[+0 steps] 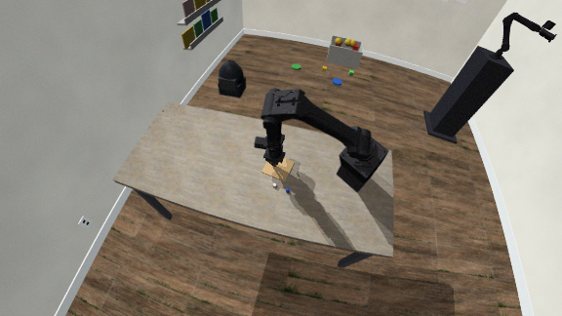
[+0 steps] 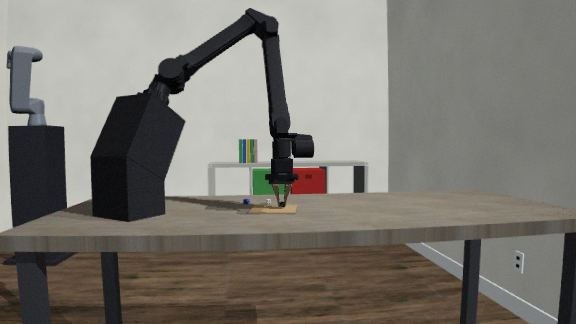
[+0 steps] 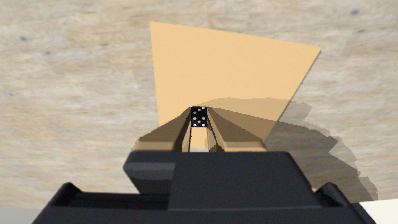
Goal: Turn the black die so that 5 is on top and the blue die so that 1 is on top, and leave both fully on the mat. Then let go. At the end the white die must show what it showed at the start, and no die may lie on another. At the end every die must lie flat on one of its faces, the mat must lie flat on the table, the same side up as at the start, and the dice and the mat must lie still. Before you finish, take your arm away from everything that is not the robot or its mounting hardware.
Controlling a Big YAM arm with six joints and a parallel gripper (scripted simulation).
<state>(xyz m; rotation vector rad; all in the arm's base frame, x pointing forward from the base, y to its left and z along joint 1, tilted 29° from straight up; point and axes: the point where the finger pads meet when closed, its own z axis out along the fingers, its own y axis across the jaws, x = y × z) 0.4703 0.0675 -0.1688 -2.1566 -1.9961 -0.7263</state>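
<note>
Right now my hand is right at the black die. From my hand the other things lie so: blue die 12 cm behind, 13 cm to the left, 1 cm below; then white die 4 cm behind, 12 cm to the left, 1 cm below; then tan mat 2 cm behind, 2 cm below.
</note>
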